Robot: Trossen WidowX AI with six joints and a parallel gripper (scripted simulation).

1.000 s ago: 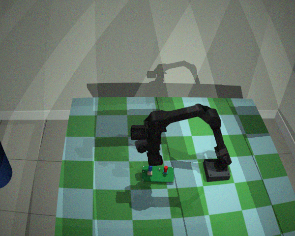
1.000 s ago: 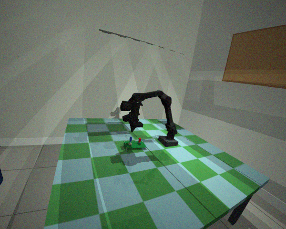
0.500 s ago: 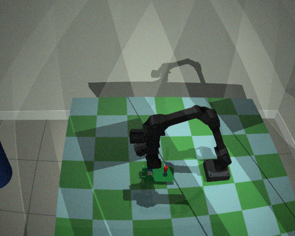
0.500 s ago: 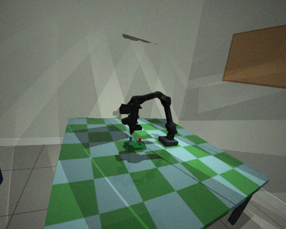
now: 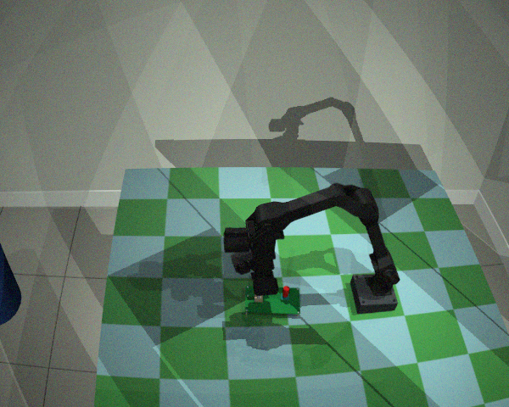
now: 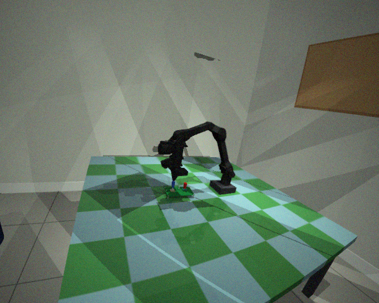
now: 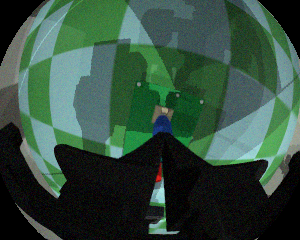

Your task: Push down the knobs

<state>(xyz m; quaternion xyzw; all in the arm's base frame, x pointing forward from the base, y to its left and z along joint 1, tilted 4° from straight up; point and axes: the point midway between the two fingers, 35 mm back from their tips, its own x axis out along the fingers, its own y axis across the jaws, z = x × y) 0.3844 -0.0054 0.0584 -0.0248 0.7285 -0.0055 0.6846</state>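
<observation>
Now: the blue knob 20 mm below my gripper tip. Also, from my gripper tip: red knob 80 mm behind, 40 mm below.
</observation>
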